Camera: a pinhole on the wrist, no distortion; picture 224 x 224 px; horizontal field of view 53.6 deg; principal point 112.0 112.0 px. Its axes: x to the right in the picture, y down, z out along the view. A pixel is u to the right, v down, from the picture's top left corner.
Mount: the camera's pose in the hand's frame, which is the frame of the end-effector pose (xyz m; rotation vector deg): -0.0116 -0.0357 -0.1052 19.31 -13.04 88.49
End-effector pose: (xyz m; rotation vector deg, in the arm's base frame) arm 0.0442 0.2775 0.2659 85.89 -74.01 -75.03
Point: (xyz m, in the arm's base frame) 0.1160 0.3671 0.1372
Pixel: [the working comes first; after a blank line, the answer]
In the camera's frame: -0.0906 0.0549 0.1019

outside the picture
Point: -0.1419 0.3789 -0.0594
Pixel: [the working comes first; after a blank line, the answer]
In the camera's frame: -0.1153 0.0356 0.4249

51.8 130.6
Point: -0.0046 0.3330 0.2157
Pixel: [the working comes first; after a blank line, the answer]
In the camera's frame: 0.0453 0.0414 0.1587

175.3 169.9
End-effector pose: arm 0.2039 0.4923 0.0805 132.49 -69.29 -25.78
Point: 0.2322 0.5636 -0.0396
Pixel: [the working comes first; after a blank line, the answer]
In the camera's frame: -0.0200 0.0367 0.1883

88.5 155.3
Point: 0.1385 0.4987 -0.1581
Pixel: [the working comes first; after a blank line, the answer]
In the camera's frame: 0.0634 0.0384 0.3300

154.6 137.8
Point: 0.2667 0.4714 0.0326
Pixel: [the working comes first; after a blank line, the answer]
In the camera's frame: 0.0218 -0.0581 0.1239

151.0 7.9
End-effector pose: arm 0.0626 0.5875 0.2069 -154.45 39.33 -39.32
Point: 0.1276 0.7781 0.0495
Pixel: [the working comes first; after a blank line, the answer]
In the camera's frame: 0.0169 0.1152 0.3058

124.3 195.5
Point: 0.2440 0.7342 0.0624
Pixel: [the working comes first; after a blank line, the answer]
In the camera's frame: 0.0233 0.0011 0.3566

126.5 112.7
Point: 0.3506 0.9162 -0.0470
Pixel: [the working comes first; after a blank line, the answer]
In the camera's frame: -0.0612 0.0649 0.5694

88.2 137.3
